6 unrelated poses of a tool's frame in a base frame.
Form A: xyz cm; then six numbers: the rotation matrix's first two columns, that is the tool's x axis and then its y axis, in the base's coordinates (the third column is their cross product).
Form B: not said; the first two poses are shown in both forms.
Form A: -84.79, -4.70, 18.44, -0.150, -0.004, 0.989, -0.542, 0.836, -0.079
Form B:
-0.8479, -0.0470, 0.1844
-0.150, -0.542, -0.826
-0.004, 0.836, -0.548
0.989, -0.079, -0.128

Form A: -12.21, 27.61, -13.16, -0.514, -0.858, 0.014, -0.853, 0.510, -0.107
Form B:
-0.1221, 0.2761, -0.1316
-0.514, -0.853, 0.085
-0.858, 0.510, -0.067
0.014, -0.107, -0.994

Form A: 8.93, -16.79, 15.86, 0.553, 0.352, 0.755, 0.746, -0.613, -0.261
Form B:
0.0893, -0.1679, 0.1586
0.553, 0.746, 0.371
0.352, -0.613, 0.708
0.755, -0.261, -0.602

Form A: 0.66, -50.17, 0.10, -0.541, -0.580, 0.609, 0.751, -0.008, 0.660
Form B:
0.0066, -0.5017, 0.0010
-0.541, 0.751, -0.378
-0.580, -0.008, 0.814
0.609, 0.660, 0.440

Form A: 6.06, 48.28, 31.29, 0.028, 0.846, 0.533, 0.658, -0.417, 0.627
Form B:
0.0606, 0.4828, 0.3129
0.028, 0.658, 0.753
0.846, -0.417, 0.333
0.533, 0.627, -0.568

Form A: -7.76, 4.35, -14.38, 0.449, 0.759, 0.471, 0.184, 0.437, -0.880
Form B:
-0.0776, 0.0435, -0.1438
0.449, 0.184, -0.874
0.759, 0.437, 0.482
0.471, -0.880, 0.057

